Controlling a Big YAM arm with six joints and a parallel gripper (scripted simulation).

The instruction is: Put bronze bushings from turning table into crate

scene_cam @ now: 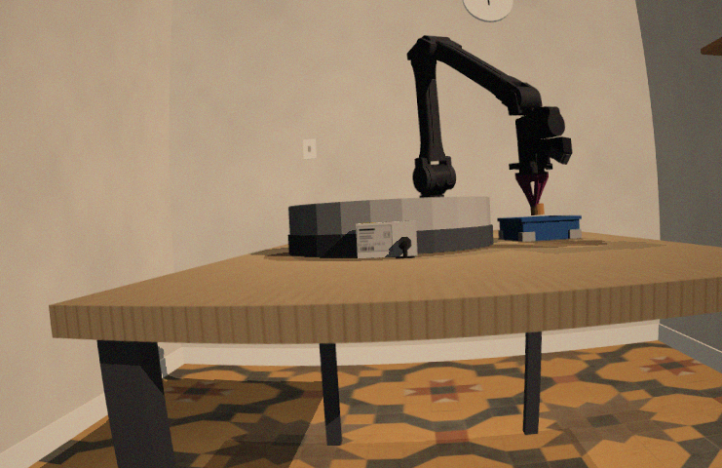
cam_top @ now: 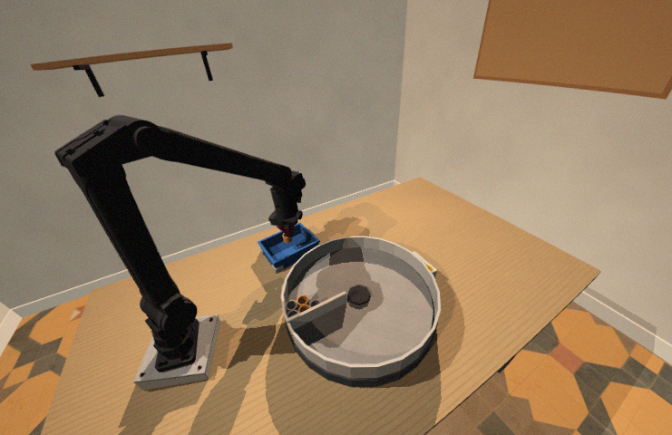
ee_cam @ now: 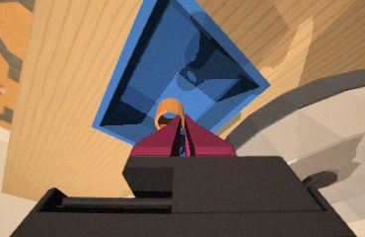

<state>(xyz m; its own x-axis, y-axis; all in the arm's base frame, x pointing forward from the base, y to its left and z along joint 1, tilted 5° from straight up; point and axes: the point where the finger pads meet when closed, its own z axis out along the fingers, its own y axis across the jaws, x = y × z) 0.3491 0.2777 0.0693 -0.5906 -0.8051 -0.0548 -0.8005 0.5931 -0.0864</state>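
My hand is 6 cm above the blue crate, 1 cm to the right of it and 1 cm past it. The rest, counted from my hand: grey turning table: 32 cm to the right, 13 cm ahead, 3 cm below.
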